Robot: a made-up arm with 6 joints.
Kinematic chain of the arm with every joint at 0, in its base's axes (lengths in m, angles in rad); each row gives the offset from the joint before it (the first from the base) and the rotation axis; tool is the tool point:
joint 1: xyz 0 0 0.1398 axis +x
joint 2: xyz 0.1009 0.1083 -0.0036 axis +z
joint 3: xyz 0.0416 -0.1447 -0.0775 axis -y
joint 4: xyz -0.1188 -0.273 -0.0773 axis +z
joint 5: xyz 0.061 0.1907 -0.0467 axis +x
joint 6: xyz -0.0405 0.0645 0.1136 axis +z
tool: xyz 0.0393 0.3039 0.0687
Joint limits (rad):
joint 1: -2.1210..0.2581
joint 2: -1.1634..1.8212
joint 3: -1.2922..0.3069
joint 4: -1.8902..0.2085
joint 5: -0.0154..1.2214
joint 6: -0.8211..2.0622
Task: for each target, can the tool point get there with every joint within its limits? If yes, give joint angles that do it. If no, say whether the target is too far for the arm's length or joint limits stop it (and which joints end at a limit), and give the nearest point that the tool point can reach.
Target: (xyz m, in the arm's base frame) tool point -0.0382 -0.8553 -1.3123
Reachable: no: too far | nearest point 0.0241 -0.4849 -0.4225 | short by 0.966 m
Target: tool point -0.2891 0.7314 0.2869
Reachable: no: joint limits stop it (at a limit: joint 1, joint 2, joint 4, joint 5) | nearest point -0.1883 0.4401 0.1945 | short by 0.322 m
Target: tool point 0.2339 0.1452 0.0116
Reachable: yes | joints -0.8587 1.4731 -0.8273 -1.3574 0.9435 1.3813
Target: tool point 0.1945 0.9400 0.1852
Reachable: no: joint limits stop it (at a limit: joint 1, joint 2, joint 5) | nearest point 0.3061 0.6725 0.1614 | short by 0.291 m
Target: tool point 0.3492 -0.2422 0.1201
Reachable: yes | joints -0.0294 1.5285 0.0393 -0.1810 0.9431 1.5623
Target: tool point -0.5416 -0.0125 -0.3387
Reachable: no: joint limits stop it (at a limit: joint 2, joint 3, joint 4, joint 5, joint 6) | nearest point -0.4440 -0.0091 -0.2094 | short by 0.162 m
